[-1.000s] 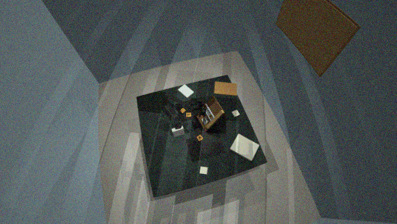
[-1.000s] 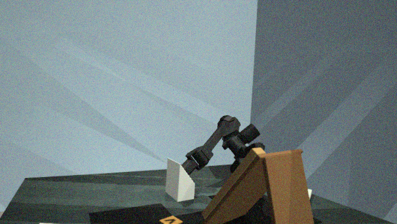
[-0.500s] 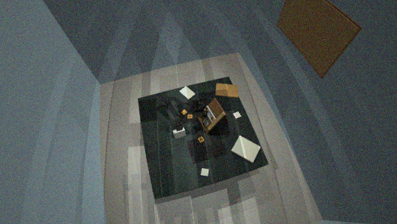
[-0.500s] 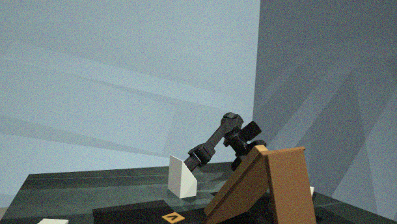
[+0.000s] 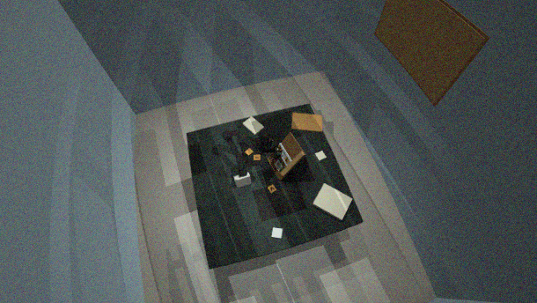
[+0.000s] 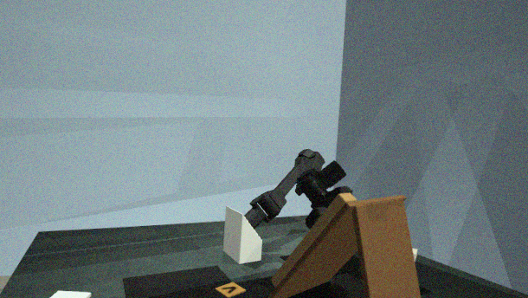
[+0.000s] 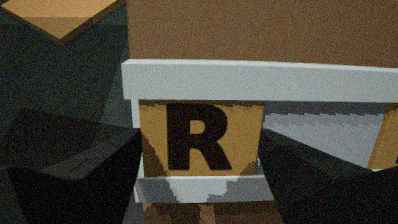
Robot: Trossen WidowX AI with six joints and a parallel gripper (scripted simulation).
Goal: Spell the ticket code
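Right now my gripper tip is 120 mm to the left of the orange letter tile and 40 mm short of it. The rest, counted from my gripper tip: flat orange panel 340 mm ahead, 330 mm to the left, 150 mm below; white ticket 110 mm to the right, 90 mm below, 30 mm behind; yellow letter tile 290 mm to the right, 150 mm below, 120 mm behind.
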